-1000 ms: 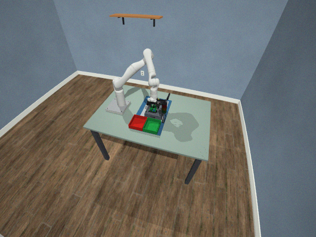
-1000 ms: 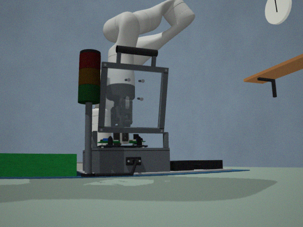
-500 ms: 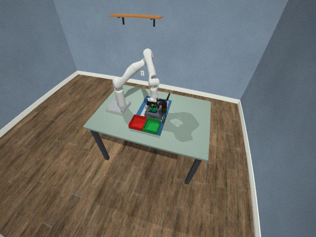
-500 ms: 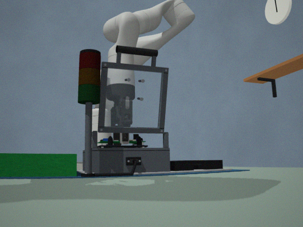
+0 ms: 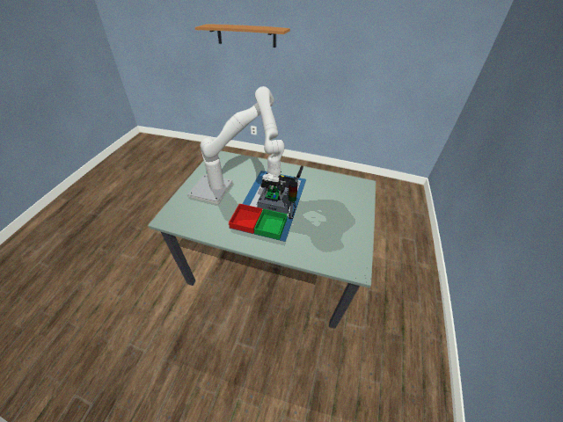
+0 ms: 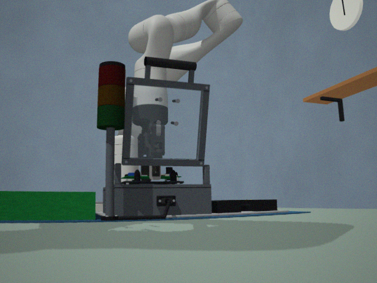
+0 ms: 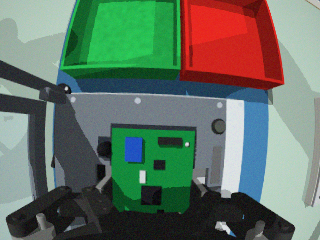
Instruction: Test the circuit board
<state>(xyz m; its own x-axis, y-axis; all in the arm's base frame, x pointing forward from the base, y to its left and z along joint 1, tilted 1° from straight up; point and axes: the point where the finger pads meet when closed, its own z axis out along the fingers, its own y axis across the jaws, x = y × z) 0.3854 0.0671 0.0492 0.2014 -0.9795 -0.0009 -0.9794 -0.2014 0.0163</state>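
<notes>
Now: hand right at the green circuit board. Also, from my hand: red bin 60 mm behind, 220 mm to the right, 70 mm below; then green bin 80 mm ahead, 190 mm to the right, 70 mm below; then clear lid 120 mm ahead, 20 mm to the left, 100 mm above.
</notes>
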